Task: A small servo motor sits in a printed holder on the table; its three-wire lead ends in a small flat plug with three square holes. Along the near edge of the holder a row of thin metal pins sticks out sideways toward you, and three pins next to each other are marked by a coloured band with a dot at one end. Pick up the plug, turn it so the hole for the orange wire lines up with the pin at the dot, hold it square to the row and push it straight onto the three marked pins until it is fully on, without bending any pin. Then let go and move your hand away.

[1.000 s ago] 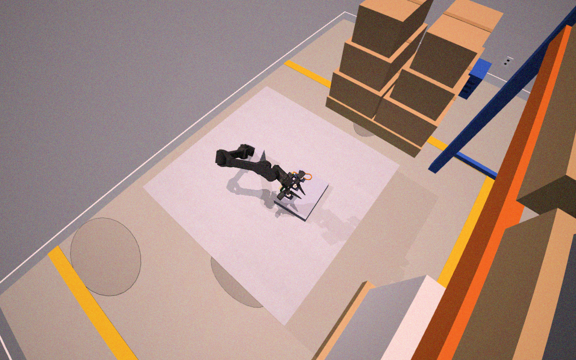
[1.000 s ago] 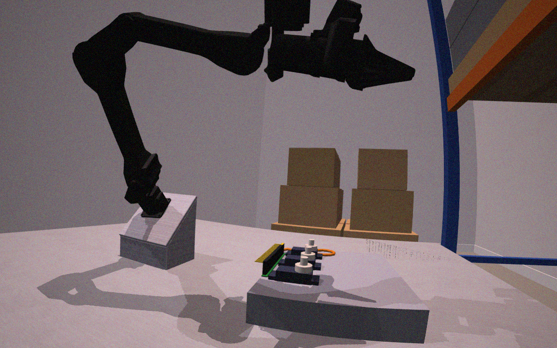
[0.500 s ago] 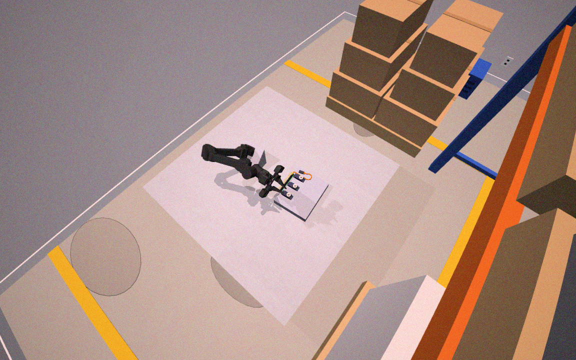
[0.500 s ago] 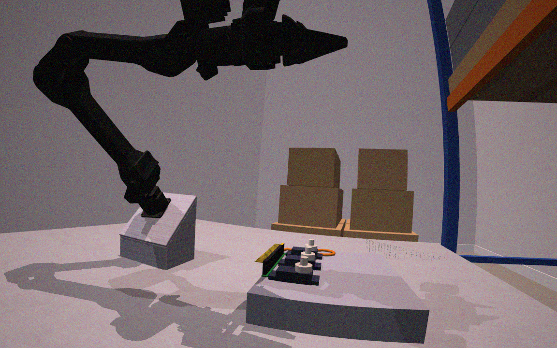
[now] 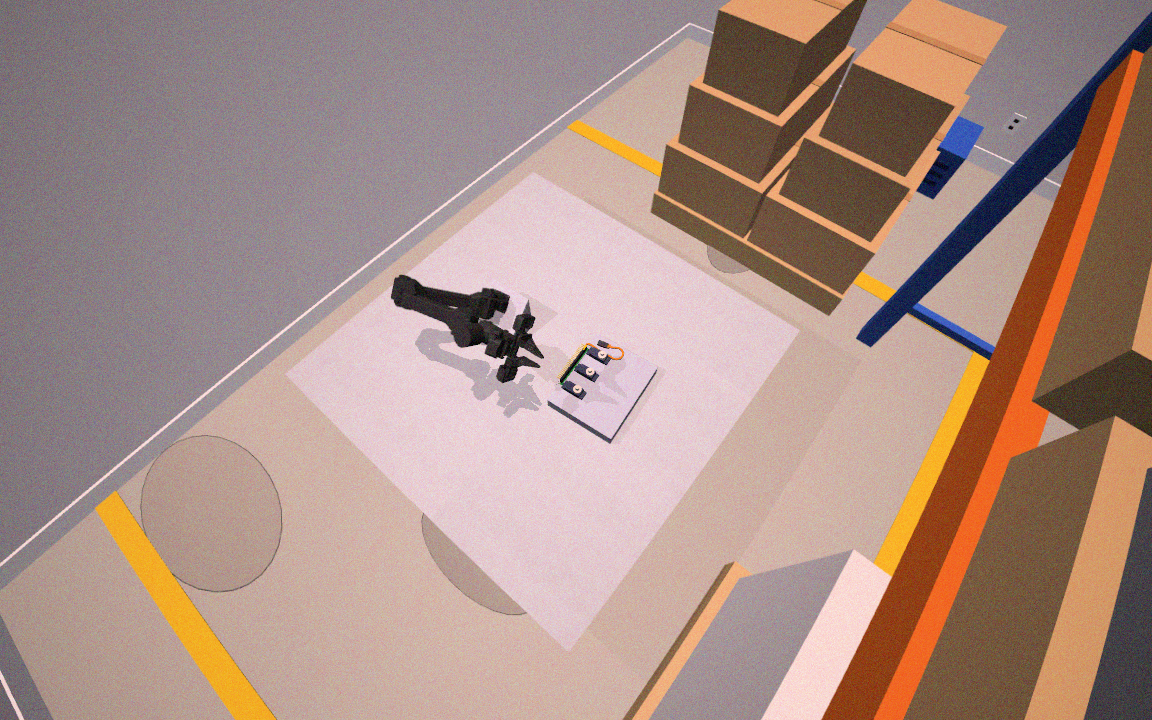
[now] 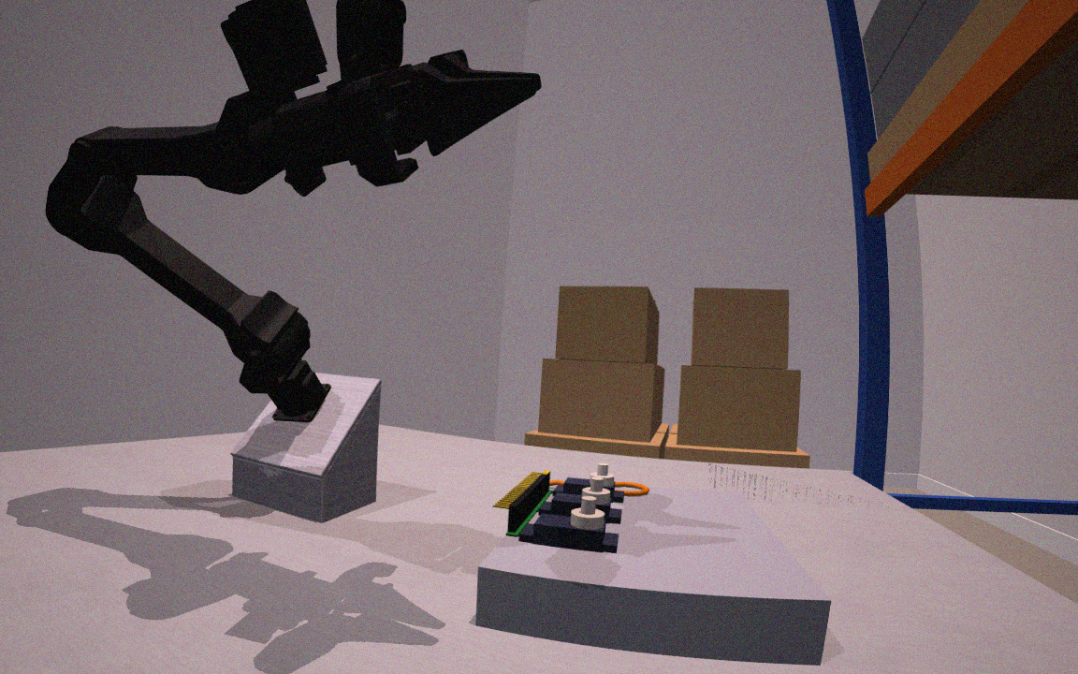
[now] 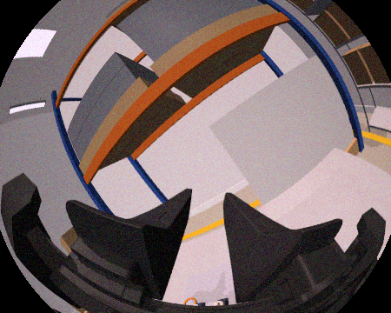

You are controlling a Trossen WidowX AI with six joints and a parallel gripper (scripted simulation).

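My gripper tip is 310 mm above the yellow band, 250 mm to the right of it and 10 mm past it. From my gripper tip the other things lie so: grey block 360 mm below, 180 mm to the left, 140 mm ahead.
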